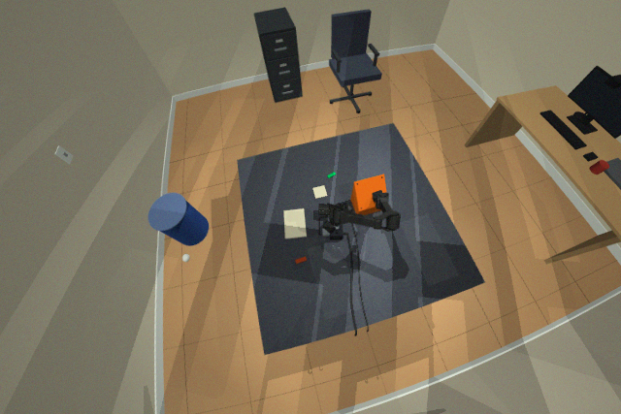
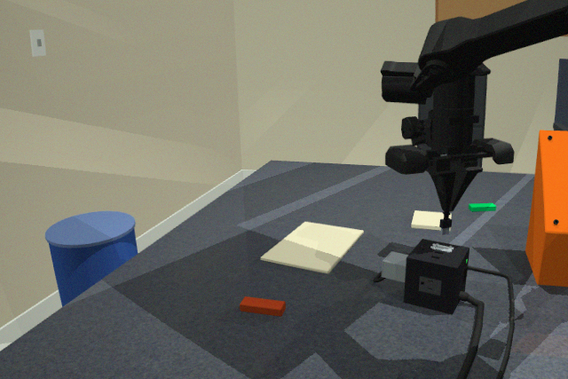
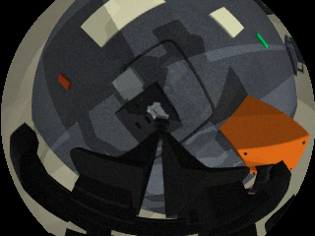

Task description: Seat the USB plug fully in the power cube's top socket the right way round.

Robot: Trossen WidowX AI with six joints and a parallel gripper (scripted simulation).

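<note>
Right now the usb plug is 2 cm below my gripper tip. Round my gripper tip: red block 26 cm ahead, 10 cm to the left, 13 cm below; large cream pad 23 cm ahead, 13 cm to the right, 13 cm below; small cream pad 1 cm ahead, 29 cm to the right, 13 cm below.
</note>
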